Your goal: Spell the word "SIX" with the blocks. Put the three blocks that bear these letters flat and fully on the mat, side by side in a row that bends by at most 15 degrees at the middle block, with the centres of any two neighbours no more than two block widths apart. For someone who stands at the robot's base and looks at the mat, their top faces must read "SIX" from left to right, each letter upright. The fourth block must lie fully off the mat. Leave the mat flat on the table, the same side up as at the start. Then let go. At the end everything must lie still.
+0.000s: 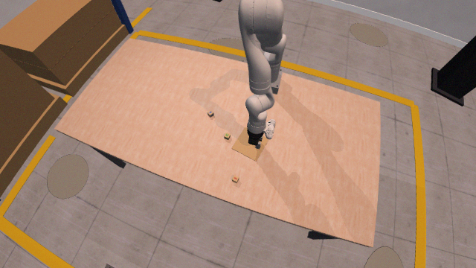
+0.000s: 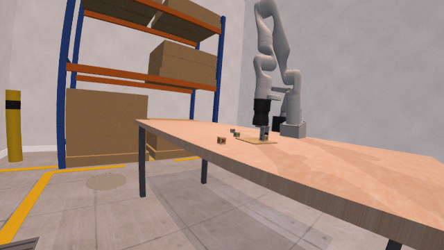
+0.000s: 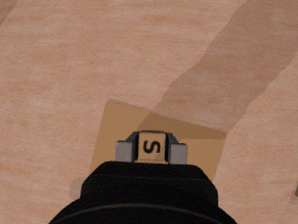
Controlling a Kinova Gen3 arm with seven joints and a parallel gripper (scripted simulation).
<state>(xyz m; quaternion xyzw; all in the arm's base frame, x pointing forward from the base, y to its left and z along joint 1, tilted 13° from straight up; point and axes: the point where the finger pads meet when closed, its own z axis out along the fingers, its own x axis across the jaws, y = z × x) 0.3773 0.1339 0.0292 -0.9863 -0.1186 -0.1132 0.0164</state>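
My gripper is now 10 mm short of the tan mat, 40 mm to the left of it and 20 mm above it. The rest, counted from my hand: block 210 mm ahead, 10 mm to the right, 10 mm below.
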